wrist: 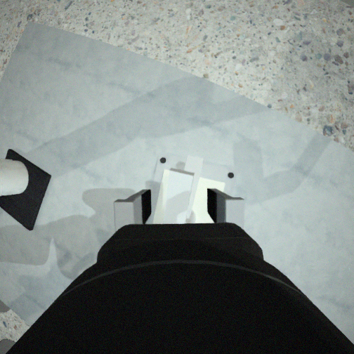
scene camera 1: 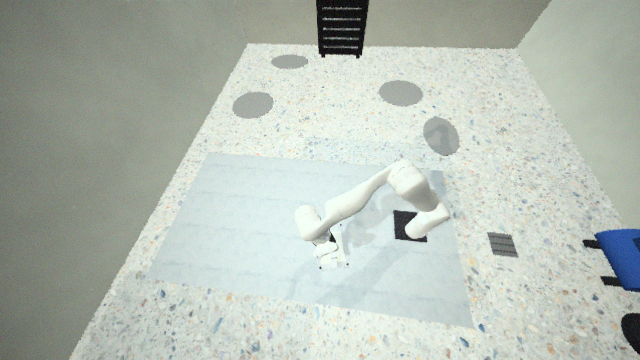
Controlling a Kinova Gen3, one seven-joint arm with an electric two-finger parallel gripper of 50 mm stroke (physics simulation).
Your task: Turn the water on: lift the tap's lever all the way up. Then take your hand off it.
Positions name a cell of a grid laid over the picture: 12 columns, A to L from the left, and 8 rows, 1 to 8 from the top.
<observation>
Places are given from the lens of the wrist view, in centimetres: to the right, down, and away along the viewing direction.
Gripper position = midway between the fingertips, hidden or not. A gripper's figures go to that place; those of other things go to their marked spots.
my gripper (wrist: G5): 0, 2, 18
white tap (wrist: G5): 4, 6, 42
</observation>
